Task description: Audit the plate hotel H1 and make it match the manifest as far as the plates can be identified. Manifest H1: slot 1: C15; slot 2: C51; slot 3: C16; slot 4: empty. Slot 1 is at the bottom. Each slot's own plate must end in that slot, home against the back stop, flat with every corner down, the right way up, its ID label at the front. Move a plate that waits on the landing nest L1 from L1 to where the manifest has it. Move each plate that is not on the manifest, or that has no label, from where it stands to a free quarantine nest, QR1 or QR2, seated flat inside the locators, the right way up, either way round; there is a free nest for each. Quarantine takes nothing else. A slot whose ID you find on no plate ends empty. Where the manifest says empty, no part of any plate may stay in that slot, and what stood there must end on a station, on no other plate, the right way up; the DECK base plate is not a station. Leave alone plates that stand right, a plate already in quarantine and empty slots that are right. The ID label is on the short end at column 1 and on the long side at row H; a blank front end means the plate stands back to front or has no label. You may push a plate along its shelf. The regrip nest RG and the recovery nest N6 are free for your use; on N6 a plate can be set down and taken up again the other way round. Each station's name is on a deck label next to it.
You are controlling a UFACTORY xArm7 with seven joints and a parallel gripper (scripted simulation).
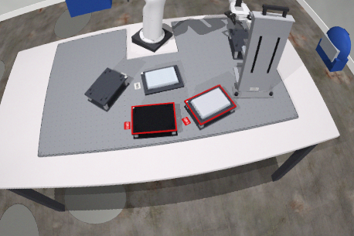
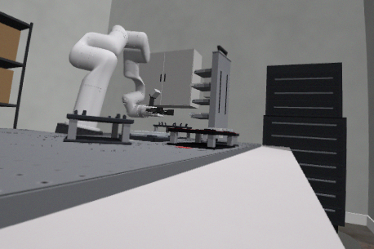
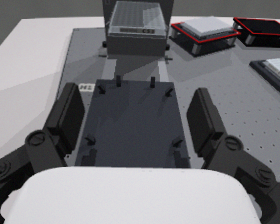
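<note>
Right now the plate labelled C16 is 22 cm ahead of my hand, 6 cm to the right of it and 13 cm above it. The rest, counted from my hand: RG label: 6 cm behind, 2 cm to the left, 13 cm below; H1 label: 19 cm ahead, 5 cm to the left, 13 cm below; white plate: 34 cm ahead, 29 cm to the right, 9 cm below.
</note>
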